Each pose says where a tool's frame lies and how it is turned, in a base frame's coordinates. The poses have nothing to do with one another.
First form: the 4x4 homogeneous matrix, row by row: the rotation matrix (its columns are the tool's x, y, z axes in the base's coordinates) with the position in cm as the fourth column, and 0 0 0 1 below. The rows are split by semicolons.
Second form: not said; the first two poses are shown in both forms.
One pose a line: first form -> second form
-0.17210, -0.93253, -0.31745, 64.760; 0.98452, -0.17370, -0.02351, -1.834; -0.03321, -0.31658, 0.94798, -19.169; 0, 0, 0, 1 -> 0.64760, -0.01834, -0.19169; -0.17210, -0.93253, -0.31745; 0.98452, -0.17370, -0.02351; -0.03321, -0.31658, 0.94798
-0.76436, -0.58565, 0.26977, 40.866; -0.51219, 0.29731, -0.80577, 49.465; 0.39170, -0.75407, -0.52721, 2.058; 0, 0, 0, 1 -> 0.40866, 0.49465, 0.02058; -0.76436, -0.58565, 0.26977; -0.51219, 0.29731, -0.80577; 0.39170, -0.75407, -0.52721
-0.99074, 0.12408, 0.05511, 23.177; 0.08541, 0.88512, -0.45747, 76.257; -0.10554, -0.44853, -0.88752, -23.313; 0, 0, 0, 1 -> 0.23177, 0.76257, -0.23313; -0.99074, 0.12408, 0.05511; 0.08541, 0.88512, -0.45747; -0.10554, -0.44853, -0.88752
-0.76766, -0.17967, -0.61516, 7.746; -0.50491, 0.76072, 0.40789, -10.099; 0.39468, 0.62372, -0.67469, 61.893; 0, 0, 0, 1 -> 0.07746, -0.10099, 0.61893; -0.76766, -0.17967, -0.61516; -0.50491, 0.76072, 0.40789; 0.39468, 0.62372, -0.67469
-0.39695, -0.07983, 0.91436, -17.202; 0.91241, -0.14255, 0.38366, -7.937; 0.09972, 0.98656, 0.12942, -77.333; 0, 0, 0, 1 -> -0.17202, -0.07937, -0.77333; -0.39695, -0.07983, 0.91436; 0.91241, -0.14255, 0.38366; 0.09972, 0.98656, 0.12942
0.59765, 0.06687, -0.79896, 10.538; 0.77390, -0.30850, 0.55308, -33.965; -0.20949, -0.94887, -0.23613, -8.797; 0, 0, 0, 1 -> 0.10538, -0.33965, -0.08797; 0.59765, 0.06687, -0.79896; 0.77390, -0.30850, 0.55308; -0.20949, -0.94887, -0.23613
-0.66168, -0.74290, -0.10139, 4.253; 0.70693, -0.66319, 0.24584, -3.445; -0.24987, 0.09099, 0.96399, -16.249; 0, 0, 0, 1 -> 0.04253, -0.03445, -0.16249; -0.66168, -0.74290, -0.10139; 0.70693, -0.66319, 0.24584; -0.24987, 0.09099, 0.96399
